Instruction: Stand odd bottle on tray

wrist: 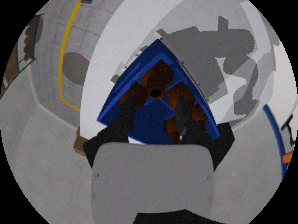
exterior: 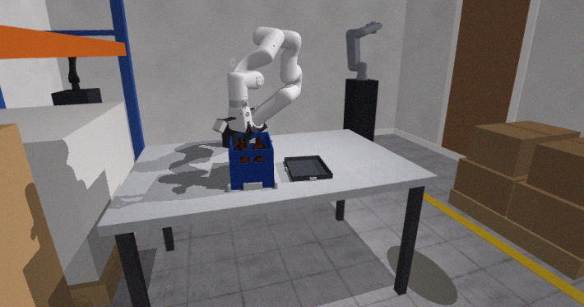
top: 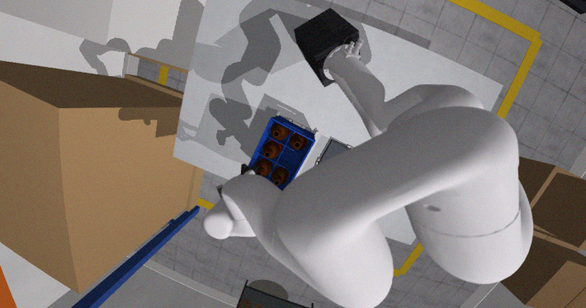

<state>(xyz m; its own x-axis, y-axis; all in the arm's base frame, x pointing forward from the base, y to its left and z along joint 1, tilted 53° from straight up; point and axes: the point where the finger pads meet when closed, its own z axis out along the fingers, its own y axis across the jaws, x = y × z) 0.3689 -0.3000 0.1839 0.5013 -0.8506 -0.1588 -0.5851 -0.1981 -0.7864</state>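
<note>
Right now my hand is 11 cm above the blue crate, 9 cm past it and 5 cm to the right of it. The rest, counted from my hand: dark tray: 32 cm to the left, 18 cm below, 10 cm behind; then glass bottle: 18 cm behind, 11 cm below, 1 cm to the left.
</note>
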